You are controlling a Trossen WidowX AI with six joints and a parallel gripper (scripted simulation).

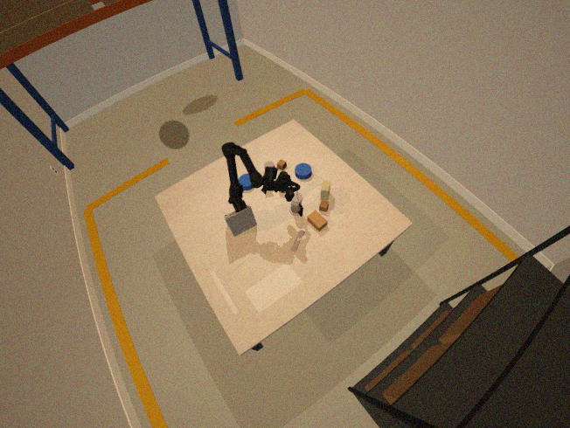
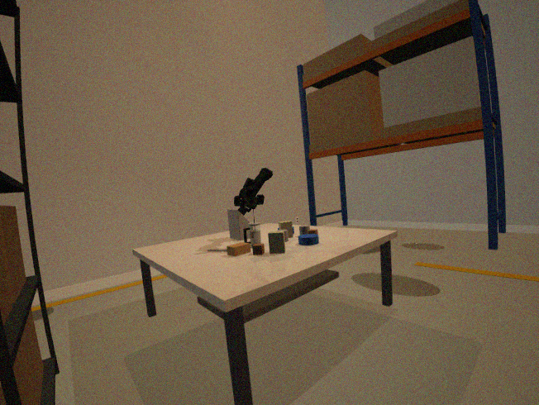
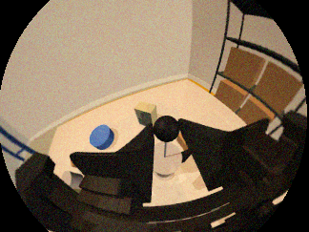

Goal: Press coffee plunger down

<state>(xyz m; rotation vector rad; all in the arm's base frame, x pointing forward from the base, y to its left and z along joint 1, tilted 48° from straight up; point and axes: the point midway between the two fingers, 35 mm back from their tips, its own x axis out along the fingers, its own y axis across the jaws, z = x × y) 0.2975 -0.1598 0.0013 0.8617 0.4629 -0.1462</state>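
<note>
My gripper tip is now 20 mm past the coffee press, 10 mm to the left of it and 120 mm above it. The rest, counted from my gripper tip: grey bar: 150 mm behind, 170 mm to the right, 240 mm below; orange box: 30 mm ahead, 150 mm to the right, 220 mm below.
</note>
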